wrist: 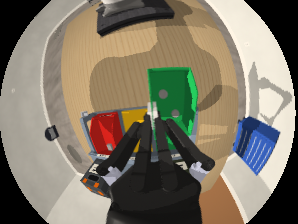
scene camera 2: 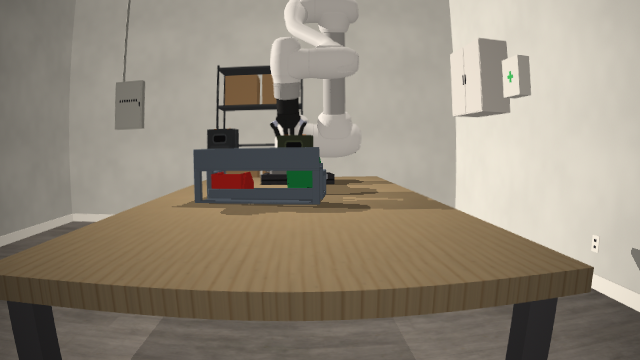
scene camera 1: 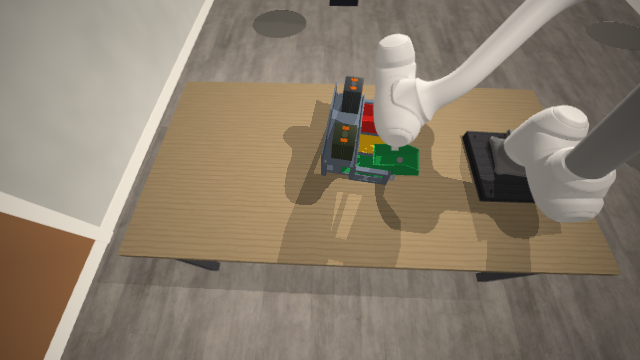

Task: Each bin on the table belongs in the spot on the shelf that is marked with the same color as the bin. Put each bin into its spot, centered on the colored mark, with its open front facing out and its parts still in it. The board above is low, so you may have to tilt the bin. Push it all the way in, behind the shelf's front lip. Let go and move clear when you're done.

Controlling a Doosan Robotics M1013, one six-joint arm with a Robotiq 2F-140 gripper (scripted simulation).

Labels:
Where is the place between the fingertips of my gripper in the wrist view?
152, 107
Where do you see a red bin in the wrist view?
102, 130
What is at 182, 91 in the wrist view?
A green bin.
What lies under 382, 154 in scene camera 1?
A green bin.

